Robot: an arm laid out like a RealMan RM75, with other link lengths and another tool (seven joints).
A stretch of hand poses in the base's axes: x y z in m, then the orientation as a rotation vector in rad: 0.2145, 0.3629, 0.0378, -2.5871, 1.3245, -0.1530; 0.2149, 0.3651, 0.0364, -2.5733, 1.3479, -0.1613; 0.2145, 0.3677, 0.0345, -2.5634, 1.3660, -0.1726; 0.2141, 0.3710, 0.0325, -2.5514, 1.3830, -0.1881; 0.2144, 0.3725, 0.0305, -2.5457, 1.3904, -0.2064; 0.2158, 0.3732, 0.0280, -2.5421, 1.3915, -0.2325; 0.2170, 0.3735, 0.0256, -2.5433, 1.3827, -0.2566; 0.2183, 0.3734, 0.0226, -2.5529, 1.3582, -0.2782; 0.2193, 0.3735, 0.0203, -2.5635, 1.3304, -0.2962; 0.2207, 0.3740, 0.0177, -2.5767, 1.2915, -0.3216; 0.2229, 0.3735, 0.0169, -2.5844, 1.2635, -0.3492; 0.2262, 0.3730, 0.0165, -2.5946, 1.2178, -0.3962; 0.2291, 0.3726, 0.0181, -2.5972, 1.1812, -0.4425; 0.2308, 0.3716, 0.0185, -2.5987, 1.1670, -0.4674; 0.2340, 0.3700, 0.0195, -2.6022, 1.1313, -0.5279; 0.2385, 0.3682, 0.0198, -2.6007, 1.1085, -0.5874; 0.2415, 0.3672, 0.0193, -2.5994, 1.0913, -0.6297; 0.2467, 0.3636, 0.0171, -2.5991, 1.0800, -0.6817
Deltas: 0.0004, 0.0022, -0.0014, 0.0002, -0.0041, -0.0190; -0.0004, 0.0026, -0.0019, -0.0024, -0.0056, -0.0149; -0.0004, 0.0033, -0.0020, -0.0020, -0.0091, -0.0151; 0.0003, 0.0015, -0.0020, -0.0049, -0.0107, -0.0077; 0.0014, 0.0007, -0.0025, -0.0076, -0.0159, -0.0039; 0.0012, 0.0003, -0.0024, -0.0075, -0.0154, 0.0038; 0.0013, -0.0001, -0.0030, -0.0083, -0.0147, 0.0160; 0.0010, 0.0001, -0.0023, -0.0070, -0.0131, 0.0187; 0.0014, 0.0005, -0.0026, -0.0091, -0.0188, 0.0257; 0.0022, -0.0005, -0.0008, -0.0092, -0.0193, 0.0172; 0.0033, -0.0005, -0.0004, -0.0149, -0.0333, 0.0273; 0.0029, -0.0004, 0.0016, -0.0119, -0.0335, 0.0200; 0.0017, -0.0010, 0.0004, -0.0081, -0.0165, 0.0070; 0.0032, -0.0016, 0.0010, -0.0204, -0.0401, 0.0177; 0.0045, -0.0018, 0.0003, -0.0197, -0.0383, 0.0082; 0.0030, -0.0010, -0.0005, -0.0143, -0.0272, 0.0063; 0.0052, -0.0036, -0.0022, -0.0210, -0.0303, 0.0009
